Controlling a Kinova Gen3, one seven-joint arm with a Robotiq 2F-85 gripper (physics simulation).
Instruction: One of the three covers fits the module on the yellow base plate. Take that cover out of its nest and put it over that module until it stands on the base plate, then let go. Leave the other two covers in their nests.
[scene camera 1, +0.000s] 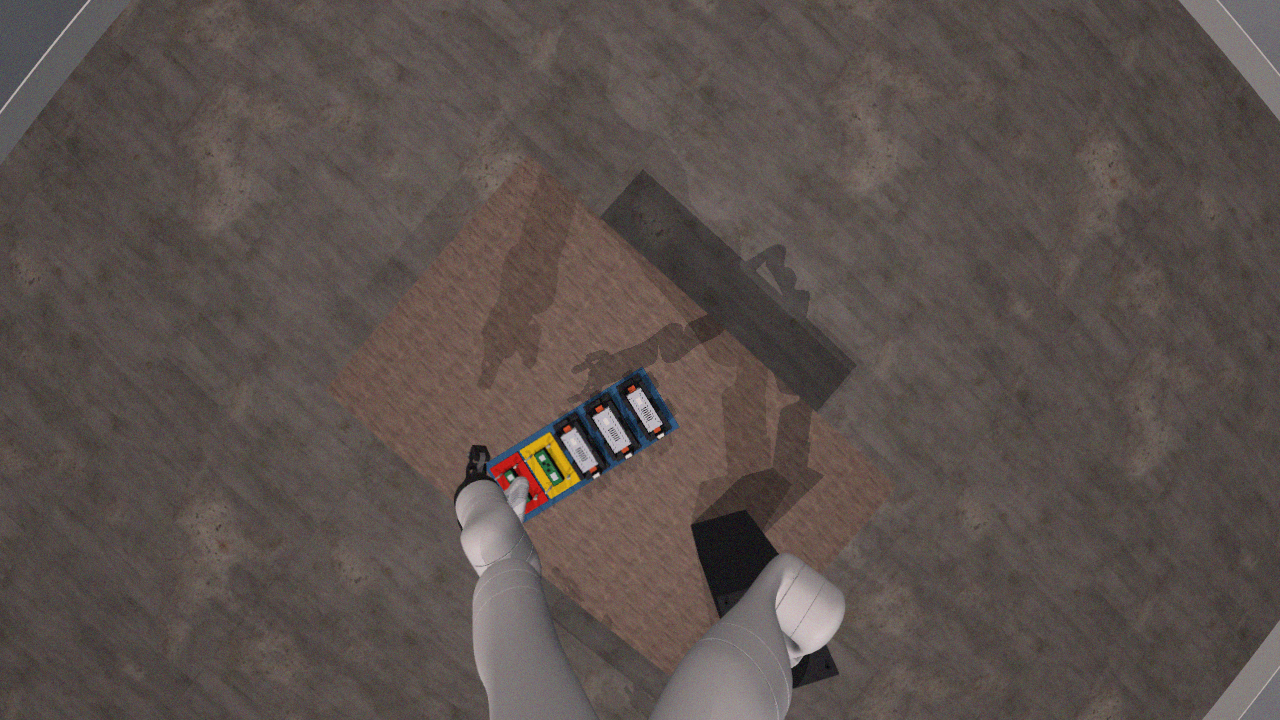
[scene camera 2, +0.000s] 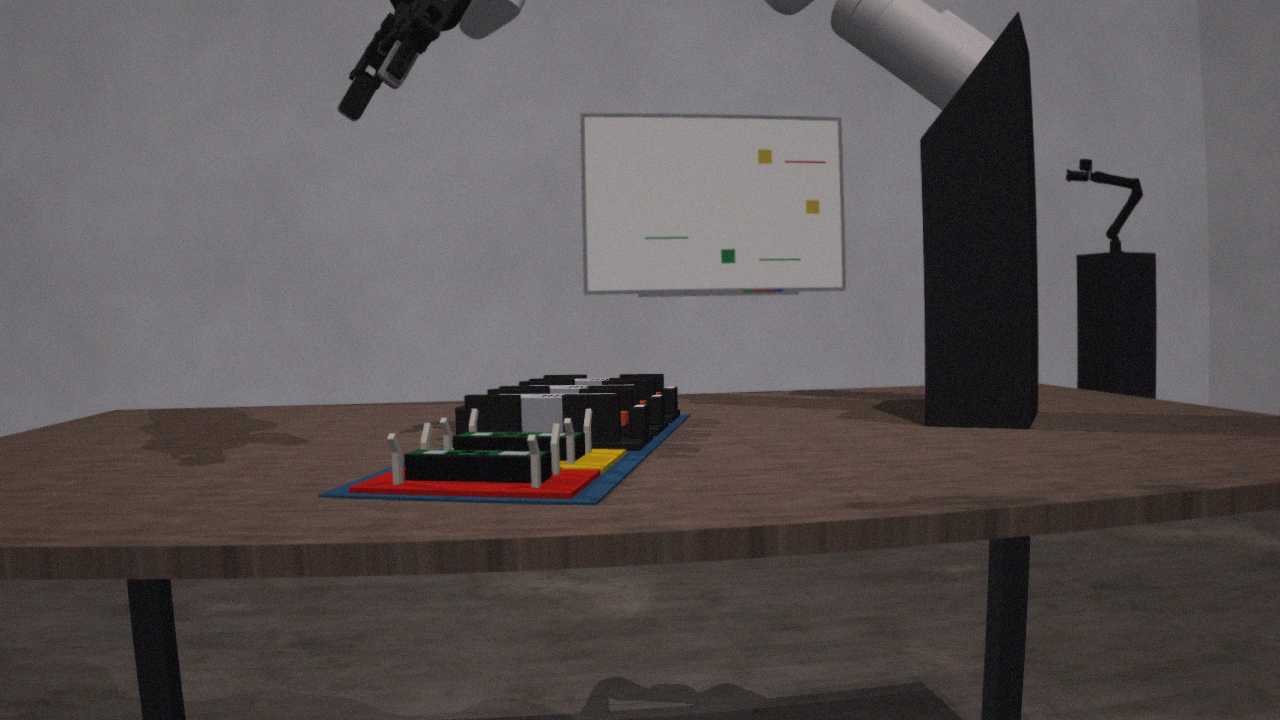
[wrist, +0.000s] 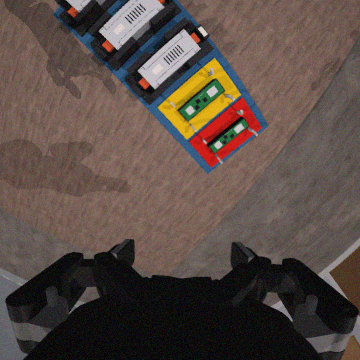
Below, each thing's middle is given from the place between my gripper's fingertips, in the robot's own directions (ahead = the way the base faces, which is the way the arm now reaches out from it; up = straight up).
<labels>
My hand is 130 mm past the yellow base plate (scene camera 1: 554, 450), 10 mm to the right of it and 320 mm above it. Round my hand: red base plate (scene camera 2: 567, 484) (80 mm behind, 110 mm to the left, 320 mm below).
</labels>
